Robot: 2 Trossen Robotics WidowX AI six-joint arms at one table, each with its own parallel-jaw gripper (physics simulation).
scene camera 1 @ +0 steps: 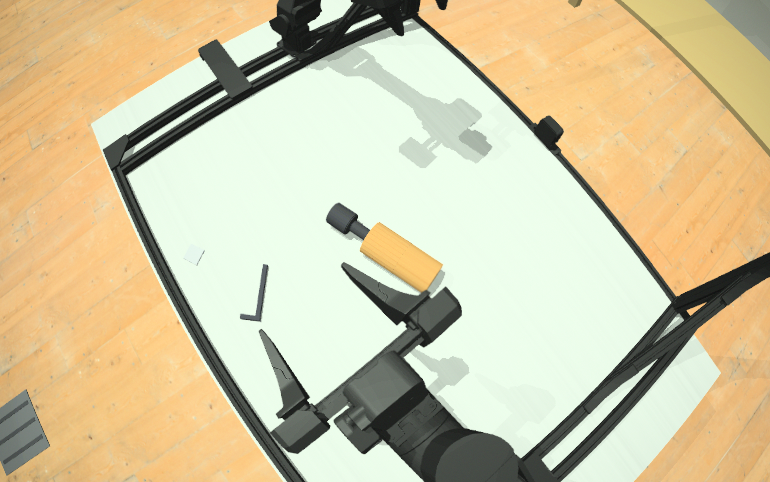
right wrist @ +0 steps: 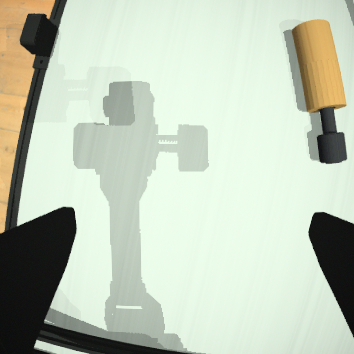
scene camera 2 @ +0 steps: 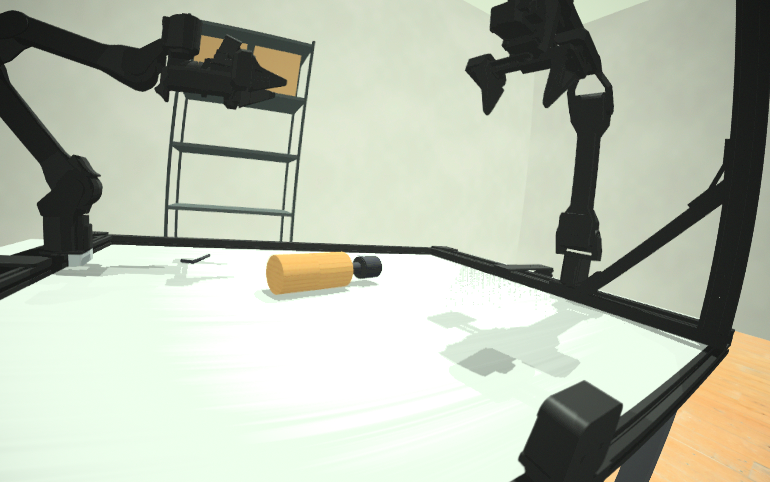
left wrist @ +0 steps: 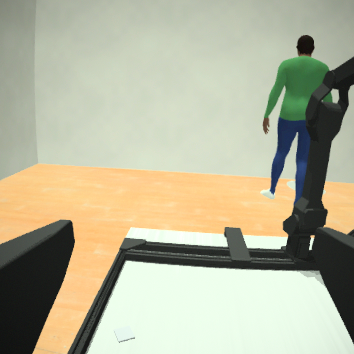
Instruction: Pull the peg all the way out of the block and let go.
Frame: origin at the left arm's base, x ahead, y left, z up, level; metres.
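Seen in the pictures: left gripper, fingertip midpoint: [scene camera 1: 301, 297] [scene camera 2: 280, 89] [left wrist: 197, 237]; right gripper, fingertip midpoint: [scene camera 1: 422, 21] [right wrist: 196, 222] [scene camera 2: 513, 110]; left arm's base at its link origin: [scene camera 2: 67, 250]; right arm's base at its link origin: [scene camera 1: 296, 43] [scene camera 2: 572, 285] [left wrist: 295, 252].
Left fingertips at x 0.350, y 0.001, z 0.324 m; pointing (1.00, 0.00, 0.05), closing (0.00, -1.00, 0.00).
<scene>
Pixels of each thing's top centre, then the offset from my left fingertips to it. "*": a spot on its surface instead.
- orange-yellow wooden block at its top centre: [right wrist: 328, 59] [scene camera 2: 312, 253] [scene camera 1: 403, 252] 0.034 m ahead, 0.183 m right, 0.287 m down
- dark peg at its top centre: [right wrist: 335, 115] [scene camera 1: 363, 227] [scene camera 2: 349, 257] 0.106 m ahead, 0.165 m right, 0.296 m down
- small pale square tile at its top centre: [scene camera 1: 193, 254] [left wrist: 123, 332] 0.273 m ahead, 0.079 m left, 0.340 m down
- black box at a spot on its surface: [scene camera 2: 573, 420] [scene camera 1: 561, 131] * 0.015 m ahead, 0.585 m right, 0.291 m down
The orange-yellow wooden block [scene camera 1: 401, 256] [scene camera 2: 309, 272] [right wrist: 320, 65] lies on its side on the table. The dark peg [scene camera 1: 341, 218] [scene camera 2: 368, 266] [right wrist: 332, 147] sticks out of one end; its wide head and a short stretch of shaft show, and the rest is hidden in the block. My left gripper [scene camera 1: 302, 297] [scene camera 2: 278, 89] [left wrist: 197, 237] is open and empty, high above the table; in scene camera 1 it appears below and left of the block. My right gripper [scene camera 1: 421, 20] [scene camera 2: 517, 110] [right wrist: 196, 222] is open and empty, high up, pointing down, with block and peg toward the upper right of its wrist view.
A dark L-shaped key [scene camera 1: 262, 289] [scene camera 2: 194, 259] and a small pale square tile [scene camera 1: 194, 254] [left wrist: 124, 334] lie on the table. A black frame [scene camera 1: 116, 152] edges the table, carrying a black box [scene camera 1: 548, 131] [scene camera 2: 573, 420] [right wrist: 39, 34]. A person [left wrist: 304, 90] stands beyond the table.
</scene>
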